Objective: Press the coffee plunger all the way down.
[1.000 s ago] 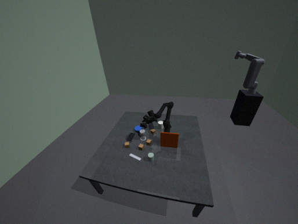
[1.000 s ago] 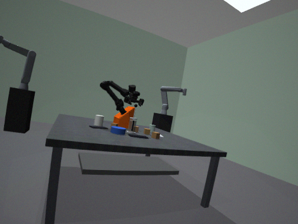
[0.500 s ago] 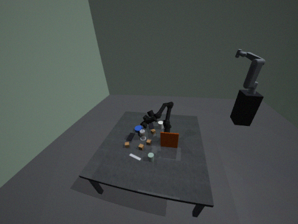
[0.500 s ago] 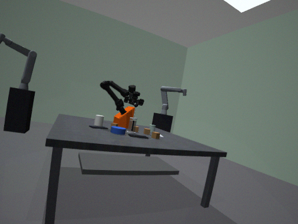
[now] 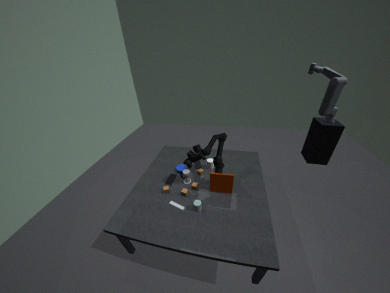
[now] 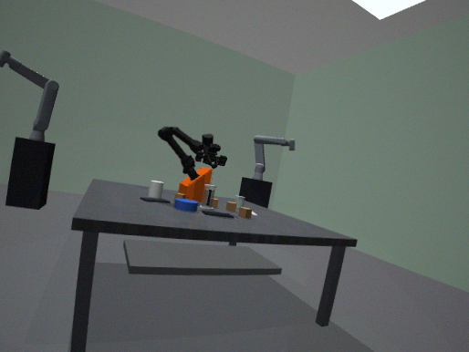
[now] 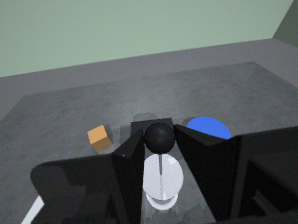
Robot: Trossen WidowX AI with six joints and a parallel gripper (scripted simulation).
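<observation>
Now: gripper tip 13 cm above the coffee press and 1 cm short of it. Also, from my gripper tip: white strip 30 cm to the left, 25 cm below; blue disc 23 cm below, 15 cm to the right, 10 cm ahead; white cup 27 cm to the right, 20 cm below, 20 cm behind.
</observation>
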